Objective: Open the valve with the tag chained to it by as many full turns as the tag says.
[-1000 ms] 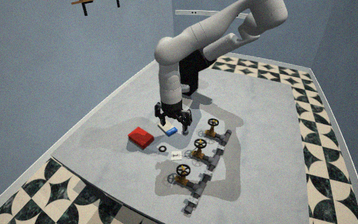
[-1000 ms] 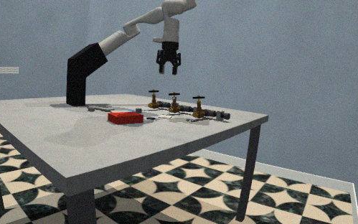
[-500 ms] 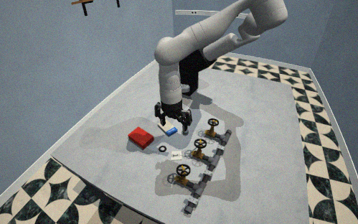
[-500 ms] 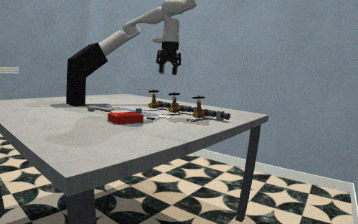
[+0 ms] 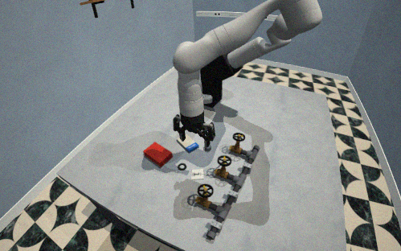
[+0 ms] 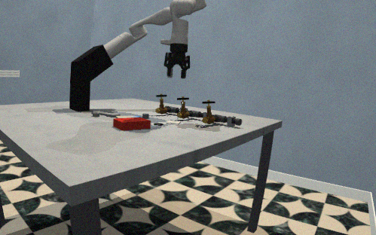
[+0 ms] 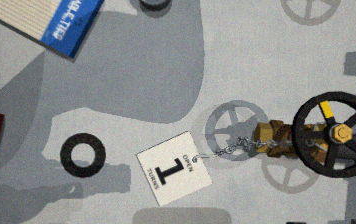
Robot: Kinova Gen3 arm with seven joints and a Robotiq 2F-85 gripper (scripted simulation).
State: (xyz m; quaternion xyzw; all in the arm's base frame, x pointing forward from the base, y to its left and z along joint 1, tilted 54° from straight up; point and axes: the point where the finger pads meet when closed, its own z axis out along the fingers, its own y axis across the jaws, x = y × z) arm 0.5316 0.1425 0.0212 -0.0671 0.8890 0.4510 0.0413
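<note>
Now: the white tag 1 cm behind my hand, 1 cm to the left of it and 20 cm below it. The rest, counted from my hand: red box (1 cm ahead, 22 cm to the right, 19 cm below); then small grey cylinder (15 cm behind, 4 cm to the right, 19 cm below); then white-and-blue box (13 cm behind, 15 cm to the right, 19 cm below).
</note>
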